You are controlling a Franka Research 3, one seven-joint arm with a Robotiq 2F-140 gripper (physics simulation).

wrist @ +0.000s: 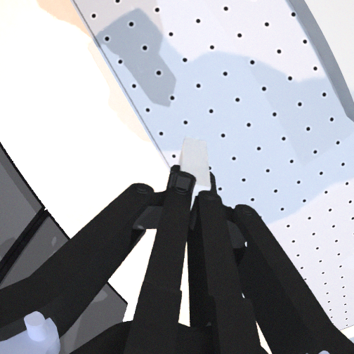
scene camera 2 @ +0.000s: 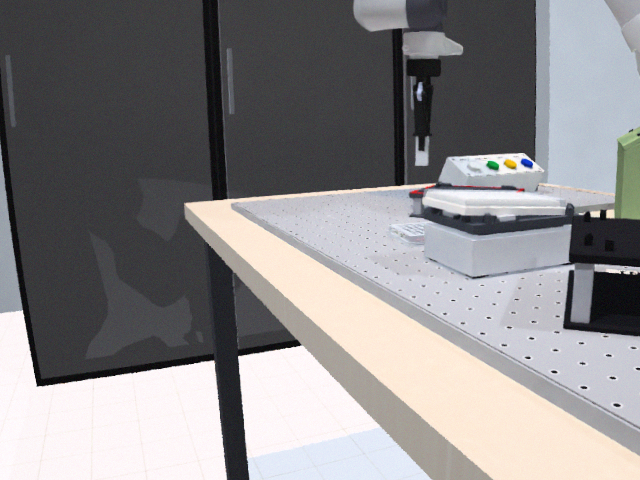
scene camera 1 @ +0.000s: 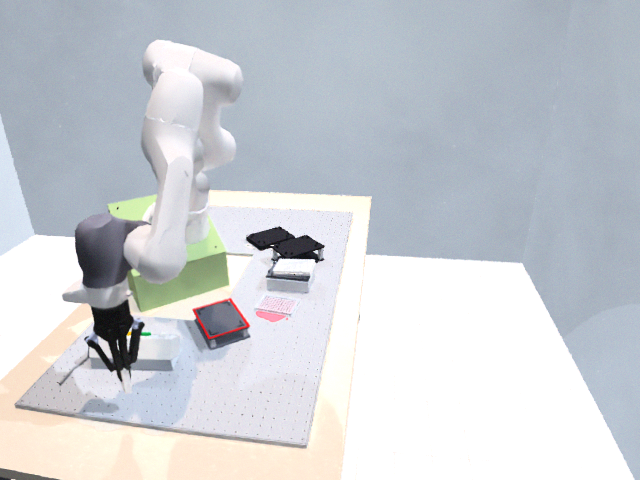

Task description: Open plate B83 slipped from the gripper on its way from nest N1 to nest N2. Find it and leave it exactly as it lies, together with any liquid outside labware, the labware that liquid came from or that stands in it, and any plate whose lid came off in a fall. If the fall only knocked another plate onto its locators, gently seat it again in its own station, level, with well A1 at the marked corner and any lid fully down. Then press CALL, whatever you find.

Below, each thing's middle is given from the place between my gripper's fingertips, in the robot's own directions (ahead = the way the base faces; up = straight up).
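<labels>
An open plate [scene camera 2: 411, 234] lies 440 mm to the left of my hand, 290 mm ahead of it and 50 mm below it. The grey station [scene camera 2: 476, 256] is 580 mm to the left of my hand, 320 mm ahead and 20 mm below, and going by their middles, it is the farthest from my hand of the things named here. Then there is the red-rimmed dark nest [scene camera 1: 223, 318], 320 mm to the left of my hand, 140 mm ahead of it and 20 mm below it. Going by their middles, of the things named here that nest is the nearest to my hand.
</labels>
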